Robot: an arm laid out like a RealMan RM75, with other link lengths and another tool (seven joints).
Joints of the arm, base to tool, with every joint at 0 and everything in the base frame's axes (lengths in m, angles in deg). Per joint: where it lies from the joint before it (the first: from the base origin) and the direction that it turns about. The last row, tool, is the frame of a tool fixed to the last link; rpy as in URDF.
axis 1: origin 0 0 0.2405 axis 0 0 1
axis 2: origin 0 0 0 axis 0 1 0
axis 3: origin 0 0 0.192 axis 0 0 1
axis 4: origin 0 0 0 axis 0 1 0
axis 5: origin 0 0 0.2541 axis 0 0 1
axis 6: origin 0 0 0 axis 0 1 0
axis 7: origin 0 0 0.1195 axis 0 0 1
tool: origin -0.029 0.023 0.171 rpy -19.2 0 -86.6
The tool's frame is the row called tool.
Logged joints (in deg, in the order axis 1, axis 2, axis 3, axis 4, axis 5, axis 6, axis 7), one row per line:
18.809 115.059 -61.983 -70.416 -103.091 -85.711 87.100
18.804 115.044 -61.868 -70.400 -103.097 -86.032 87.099
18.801 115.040 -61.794 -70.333 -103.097 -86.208 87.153
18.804 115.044 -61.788 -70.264 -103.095 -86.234 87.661
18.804 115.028 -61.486 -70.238 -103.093 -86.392 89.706
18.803 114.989 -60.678 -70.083 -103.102 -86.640 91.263
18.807 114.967 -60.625 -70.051 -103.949 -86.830 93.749
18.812 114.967 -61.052 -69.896 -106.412 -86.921 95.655
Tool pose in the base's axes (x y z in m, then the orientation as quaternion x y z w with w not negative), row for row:
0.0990 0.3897 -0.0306 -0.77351 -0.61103 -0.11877 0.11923
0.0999 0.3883 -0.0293 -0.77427 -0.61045 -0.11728 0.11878
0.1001 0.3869 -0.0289 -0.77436 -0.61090 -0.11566 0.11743
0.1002 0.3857 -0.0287 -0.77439 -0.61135 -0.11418 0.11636
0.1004 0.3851 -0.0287 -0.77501 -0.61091 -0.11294 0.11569
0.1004 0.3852 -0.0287 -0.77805 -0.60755 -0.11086 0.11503
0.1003 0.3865 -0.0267 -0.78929 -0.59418 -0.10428 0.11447
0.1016 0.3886 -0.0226 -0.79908 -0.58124 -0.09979 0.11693
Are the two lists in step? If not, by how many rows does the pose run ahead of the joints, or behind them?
The pose runs 2 rows behind the joints: the pose in row i belongs to the joints in row i - 2.
